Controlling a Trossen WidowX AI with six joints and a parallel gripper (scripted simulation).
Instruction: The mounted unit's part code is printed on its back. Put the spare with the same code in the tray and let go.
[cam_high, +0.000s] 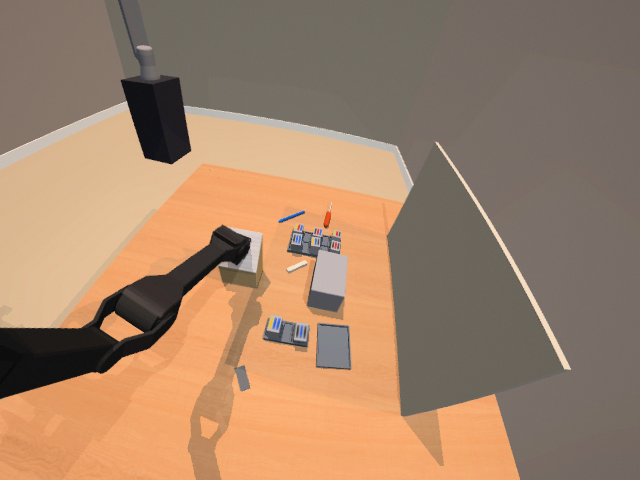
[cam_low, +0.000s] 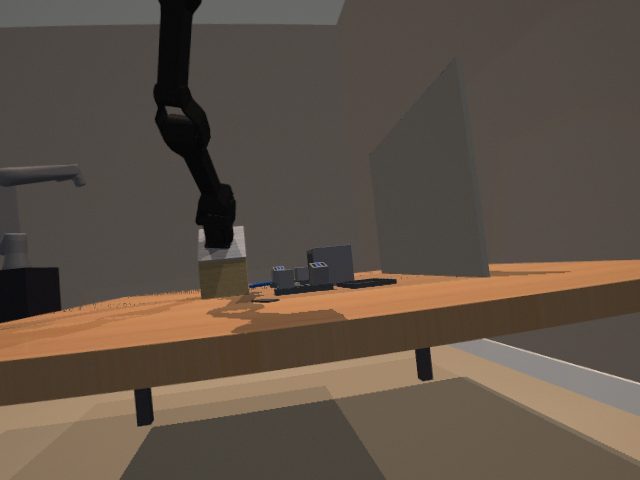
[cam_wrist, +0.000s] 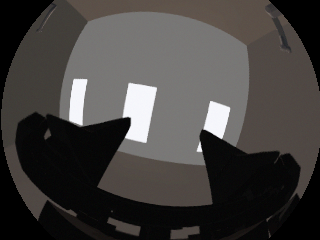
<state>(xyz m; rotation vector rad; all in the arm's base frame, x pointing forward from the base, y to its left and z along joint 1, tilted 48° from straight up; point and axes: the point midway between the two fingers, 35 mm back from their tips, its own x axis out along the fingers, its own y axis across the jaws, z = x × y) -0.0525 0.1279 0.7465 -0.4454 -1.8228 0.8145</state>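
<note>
Now: the grey spare unit 22 cm ahead of my gripper tip, 32 cm to the left of it and 73 cm below it. From my gripper tip the other things lie so: flat holder (18 cm ahead, 32 cm to the left, 77 cm below); dark piece (11 cm ahead, 17 cm to the left, 78 cm below); grey tray (33 cm ahead, 32 cm to the left, 78 cm below).
</note>
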